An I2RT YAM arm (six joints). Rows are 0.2 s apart.
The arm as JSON. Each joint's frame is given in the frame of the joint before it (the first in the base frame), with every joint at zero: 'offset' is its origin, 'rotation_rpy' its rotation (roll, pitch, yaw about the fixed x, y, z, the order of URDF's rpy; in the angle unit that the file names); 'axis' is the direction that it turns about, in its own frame. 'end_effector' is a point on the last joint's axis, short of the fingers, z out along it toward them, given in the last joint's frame.
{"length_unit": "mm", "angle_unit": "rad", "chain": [
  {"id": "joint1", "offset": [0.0, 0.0, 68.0], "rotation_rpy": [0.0, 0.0, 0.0], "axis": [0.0, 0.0, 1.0]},
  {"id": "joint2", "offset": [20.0, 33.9, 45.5], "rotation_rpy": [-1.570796, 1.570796, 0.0], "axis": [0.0, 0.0, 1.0]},
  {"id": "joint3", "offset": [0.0, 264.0, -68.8], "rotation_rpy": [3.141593, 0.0, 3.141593], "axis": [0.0, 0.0, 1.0]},
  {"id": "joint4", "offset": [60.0, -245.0, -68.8], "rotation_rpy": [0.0, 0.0, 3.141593], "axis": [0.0, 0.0, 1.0]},
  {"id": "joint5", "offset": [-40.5, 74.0, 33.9], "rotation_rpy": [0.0, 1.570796, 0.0], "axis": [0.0, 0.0, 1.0]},
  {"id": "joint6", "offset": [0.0, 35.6, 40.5], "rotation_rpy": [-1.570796, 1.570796, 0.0], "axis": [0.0, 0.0, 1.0]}
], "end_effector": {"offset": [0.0, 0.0, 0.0], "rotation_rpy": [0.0, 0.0, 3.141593]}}
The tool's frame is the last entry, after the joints.
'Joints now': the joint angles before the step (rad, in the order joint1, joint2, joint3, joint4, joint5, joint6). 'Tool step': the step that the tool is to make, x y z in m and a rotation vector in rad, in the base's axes. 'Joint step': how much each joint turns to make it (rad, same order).
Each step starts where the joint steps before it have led.
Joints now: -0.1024, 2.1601, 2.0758, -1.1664, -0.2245, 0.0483
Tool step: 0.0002, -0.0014, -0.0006, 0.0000, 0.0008, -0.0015
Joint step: -0.0031, 0.0018, 0.0006, 0.0001, -0.0004, -0.0016
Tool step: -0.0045, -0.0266, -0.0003, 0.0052, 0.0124, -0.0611
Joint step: -0.0602, -0.0001, 0.0002, -0.0129, -0.0030, 0.0020
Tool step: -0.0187, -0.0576, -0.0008, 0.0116, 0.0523, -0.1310
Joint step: -0.1354, -0.0007, 0.0022, -0.0575, -0.0004, -0.0046
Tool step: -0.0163, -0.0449, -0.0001, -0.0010, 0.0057, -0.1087
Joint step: -0.1077, -0.0001, 0.0001, -0.0051, 0.0031, 0.0003
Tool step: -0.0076, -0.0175, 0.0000, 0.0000, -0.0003, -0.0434
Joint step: -0.0431, 0.0001, 0.0001, 0.0003, 0.0000, 0.0003
